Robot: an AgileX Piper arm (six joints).
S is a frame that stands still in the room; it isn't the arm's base.
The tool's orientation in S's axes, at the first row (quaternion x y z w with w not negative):
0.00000 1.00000 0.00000 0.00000
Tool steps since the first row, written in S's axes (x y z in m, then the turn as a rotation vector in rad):
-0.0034 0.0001 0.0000 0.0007 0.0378 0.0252
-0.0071 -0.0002 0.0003 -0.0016 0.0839 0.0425
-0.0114 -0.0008 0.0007 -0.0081 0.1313 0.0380
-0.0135 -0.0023 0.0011 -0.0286 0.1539 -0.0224
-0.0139 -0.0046 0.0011 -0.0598 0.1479 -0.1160
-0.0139 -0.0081 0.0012 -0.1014 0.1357 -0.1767
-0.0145 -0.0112 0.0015 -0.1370 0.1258 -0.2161
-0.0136 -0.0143 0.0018 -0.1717 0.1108 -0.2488
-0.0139 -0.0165 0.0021 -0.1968 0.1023 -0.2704
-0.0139 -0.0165 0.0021 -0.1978 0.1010 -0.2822
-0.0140 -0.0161 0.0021 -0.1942 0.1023 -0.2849
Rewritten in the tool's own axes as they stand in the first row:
0.0034 0.0001 0.0000 -0.0007 0.0378 -0.0252
0.0071 -0.0002 -0.0003 0.0016 0.0839 -0.0425
0.0114 -0.0008 -0.0007 0.0081 0.1313 -0.0380
0.0135 -0.0023 -0.0011 0.0286 0.1539 0.0224
0.0139 -0.0046 -0.0011 0.0598 0.1479 0.1160
0.0139 -0.0081 -0.0012 0.1014 0.1357 0.1767
0.0145 -0.0112 -0.0015 0.1370 0.1258 0.2161
0.0136 -0.0143 -0.0018 0.1717 0.1108 0.2488
0.0139 -0.0165 -0.0021 0.1968 0.1023 0.2704
0.0139 -0.0165 -0.0021 0.1978 0.1010 0.2822
0.0140 -0.0161 -0.0021 0.1942 0.1023 0.2849

